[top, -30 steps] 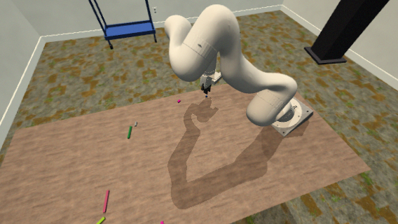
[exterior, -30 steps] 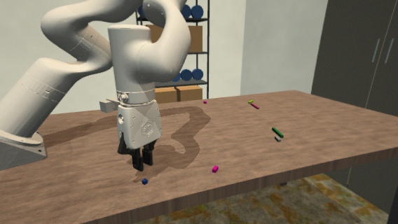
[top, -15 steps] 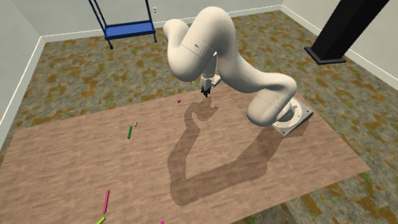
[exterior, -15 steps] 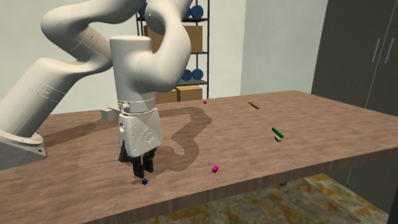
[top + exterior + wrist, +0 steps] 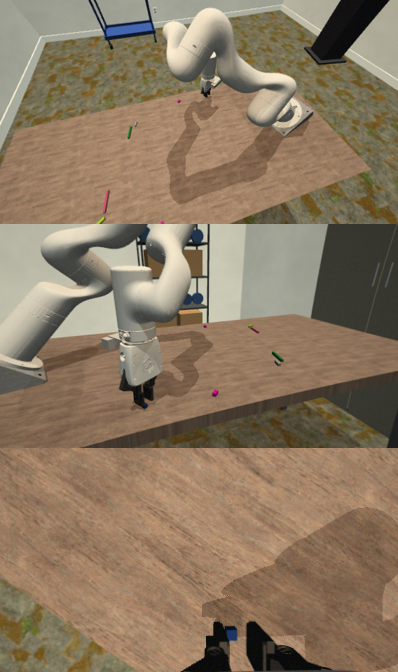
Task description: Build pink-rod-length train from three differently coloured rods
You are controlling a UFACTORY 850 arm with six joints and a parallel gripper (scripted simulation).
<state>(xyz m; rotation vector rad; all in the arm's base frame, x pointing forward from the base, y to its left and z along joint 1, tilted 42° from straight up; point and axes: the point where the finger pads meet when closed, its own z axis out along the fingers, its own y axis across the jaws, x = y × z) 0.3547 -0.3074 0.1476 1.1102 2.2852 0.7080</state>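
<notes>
My hand is 3 cm above the blue rod. Round my hand: grey rod 47 cm ahead, 18 cm to the left, 3 cm below; green rod 50 cm ahead, 23 cm to the left, 3 cm below; pink rod 56 cm ahead, 59 cm to the left, 3 cm below.
</notes>
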